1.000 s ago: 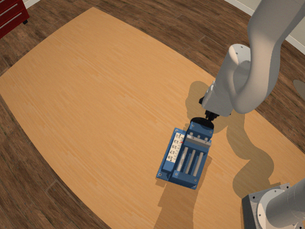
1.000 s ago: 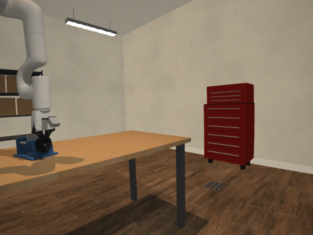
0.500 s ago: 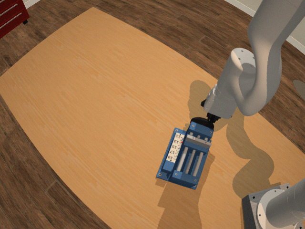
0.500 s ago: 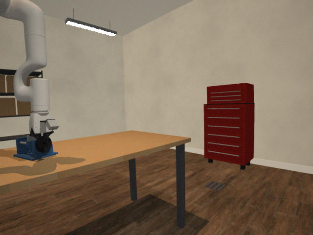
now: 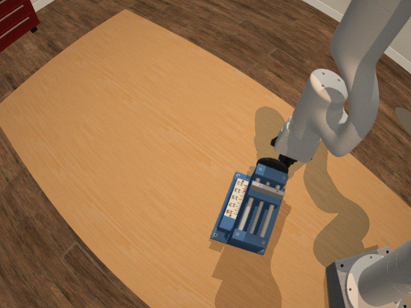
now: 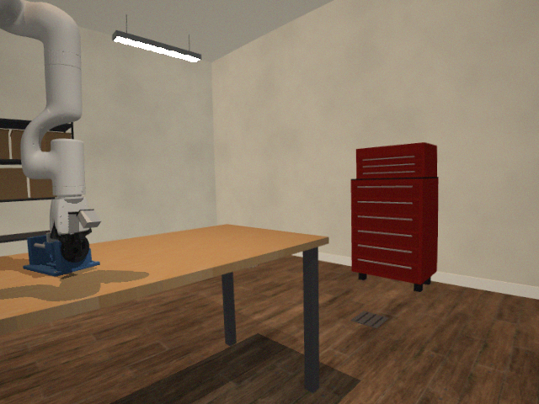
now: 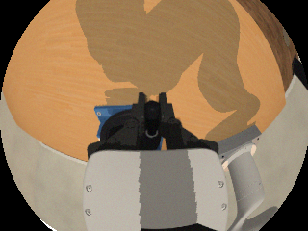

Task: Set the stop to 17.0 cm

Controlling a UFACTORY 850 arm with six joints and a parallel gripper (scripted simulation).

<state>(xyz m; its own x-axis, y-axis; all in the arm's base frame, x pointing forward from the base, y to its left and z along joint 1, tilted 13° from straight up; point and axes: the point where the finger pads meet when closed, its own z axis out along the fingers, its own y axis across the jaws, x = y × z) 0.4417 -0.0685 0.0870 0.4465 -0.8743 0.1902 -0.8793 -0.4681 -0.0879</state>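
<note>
The grey stop bar is 13 cm to the left of my hand, 2 cm behind it and 1 cm above it. Also, from my hand: black handwheel 2 cm to the left.
</note>
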